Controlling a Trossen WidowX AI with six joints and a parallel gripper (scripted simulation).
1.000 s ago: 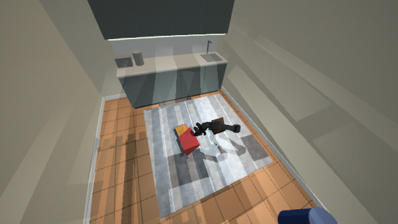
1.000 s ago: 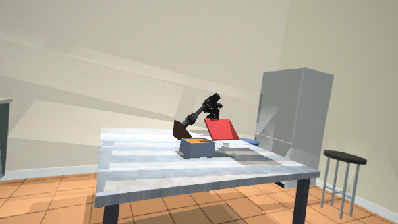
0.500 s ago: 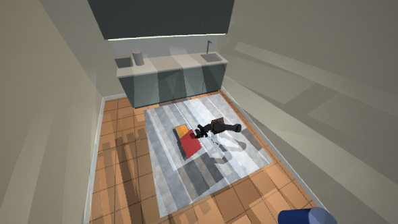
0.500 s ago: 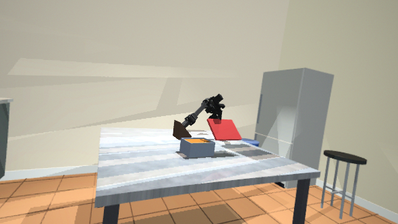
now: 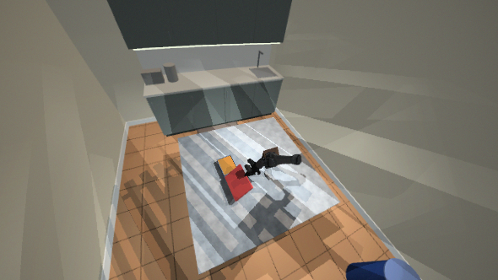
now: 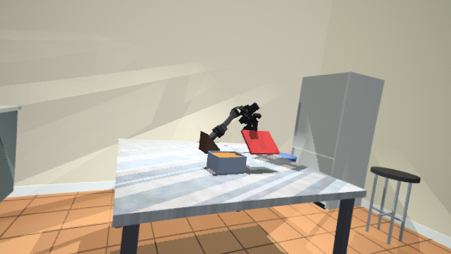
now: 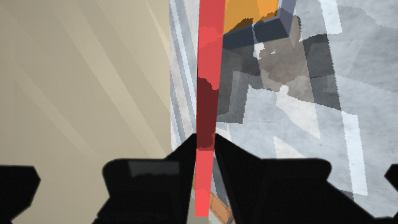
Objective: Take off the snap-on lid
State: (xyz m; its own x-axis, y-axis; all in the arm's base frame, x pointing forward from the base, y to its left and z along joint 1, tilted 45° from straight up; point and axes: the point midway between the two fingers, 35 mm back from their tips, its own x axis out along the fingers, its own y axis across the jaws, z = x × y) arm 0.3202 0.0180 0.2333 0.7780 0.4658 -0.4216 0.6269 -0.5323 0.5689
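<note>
Now: gripper tip 7 cm short of the red lid and 5 cm above it. The rest, counted from my gripper tip: grey storage box (7 cm ahead, 25 cm to the right, 18 cm below).
</note>
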